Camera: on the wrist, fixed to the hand. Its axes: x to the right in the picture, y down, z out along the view.
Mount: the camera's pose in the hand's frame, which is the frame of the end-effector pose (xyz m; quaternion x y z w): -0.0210 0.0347 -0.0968 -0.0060 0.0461 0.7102 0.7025
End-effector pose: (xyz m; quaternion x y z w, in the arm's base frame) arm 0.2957 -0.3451 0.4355 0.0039 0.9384 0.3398 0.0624
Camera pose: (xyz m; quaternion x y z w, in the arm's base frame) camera 0.3037 -0.3811 0.5337 -0.6531 -0.6573 -0.2888 0.2407
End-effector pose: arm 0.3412 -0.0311 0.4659 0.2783 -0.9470 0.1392 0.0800
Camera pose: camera 0.3468 0.0373 0.5453 -0.4839 -0.8600 0.1617 0.0027
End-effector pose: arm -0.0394 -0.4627 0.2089 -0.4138 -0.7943 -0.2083 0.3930
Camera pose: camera 0.0402 -0.5168 0.2509 -0.8475 -0.2447 0.1089 0.4581
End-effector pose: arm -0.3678 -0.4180 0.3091 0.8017 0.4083 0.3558 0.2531
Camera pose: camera -0.4352 -0.4431 0.3855 -0.8352 0.2730 -0.4691 0.0889
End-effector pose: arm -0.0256 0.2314 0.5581 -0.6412 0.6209 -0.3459 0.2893
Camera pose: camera -0.1238 0.2559 0.5860 0.0047 0.9070 -0.0634 0.4164
